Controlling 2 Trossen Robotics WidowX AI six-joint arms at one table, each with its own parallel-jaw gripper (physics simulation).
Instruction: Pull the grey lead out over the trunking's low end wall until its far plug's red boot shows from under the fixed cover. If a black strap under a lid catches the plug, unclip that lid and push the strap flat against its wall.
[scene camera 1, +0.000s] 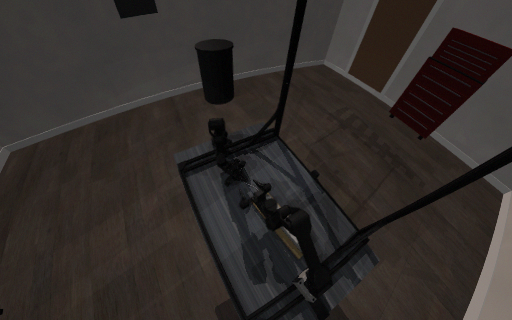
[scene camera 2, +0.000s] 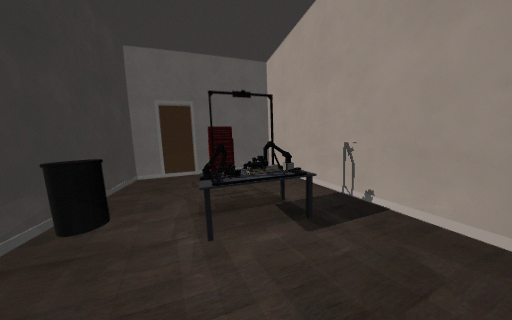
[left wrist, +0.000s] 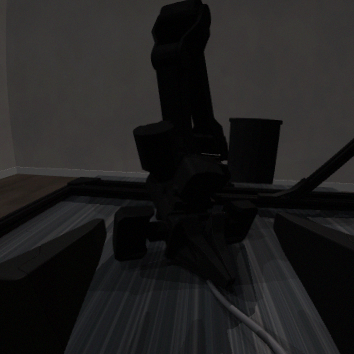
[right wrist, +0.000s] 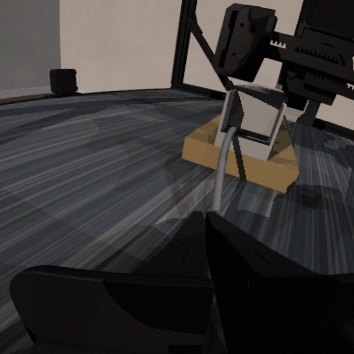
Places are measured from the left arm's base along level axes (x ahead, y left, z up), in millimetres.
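Pixels of known places: left gripper, between the fingertips: (scene camera 1: 246, 184) (scene camera 2: 245, 165) (left wrist: 190, 224); right gripper, between the fingertips: (scene camera 1: 247, 181) (left wrist: 230, 283) (right wrist: 202, 219); left arm's base, origin of its link: (scene camera 1: 313, 284) (scene camera 2: 288, 162); right arm's base, origin of its link: (scene camera 2: 206, 176).
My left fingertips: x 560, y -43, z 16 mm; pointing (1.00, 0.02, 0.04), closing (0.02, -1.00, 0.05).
Note:
For each thing: its top centre in the pictures, then the offset to it from my left fingertips. "spot": a spot on its surface instead. Level surfaces: height alone.
- grey lead, a spot on its surface: (right wrist: 220, 175) (left wrist: 247, 318) spot: dz -88, dx +12, dy -49 mm
- table, height of its surface: dz -115 mm
- small black block, a spot on its surface: (right wrist: 63, 81) (scene camera 1: 312, 174) spot: dz -84, dx -148, dy -416 mm
The grey lead (right wrist: 220, 175) (left wrist: 242, 316) comes out over the low end wall (right wrist: 254, 146) of the pale trunking, which sits on a yellow-brown base (right wrist: 200, 149) (scene camera 1: 290, 244). My right gripper (right wrist: 202, 219) (scene camera 1: 246, 177) is shut on the lead, a short way out from that end. The lead runs from its fingertips back to the trunking in the right wrist view. My left gripper (scene camera 1: 254, 195) is open, above the trunking near the same end, with no object between its fingers. The far plug, its red boot and the fixed cover cannot be made out. The lids and strap are unclear.
The table (scene camera 1: 210, 215) (scene camera 2: 205, 184) carries black frame rails and tall posts (scene camera 1: 292, 60). The left arm covers much of the trunking in scene camera 1. A small black block (right wrist: 63, 81) (scene camera 1: 314, 174) sits at the table's edge. A black bin (scene camera 1: 216, 72) (scene camera 2: 75, 197) stands beyond the table.

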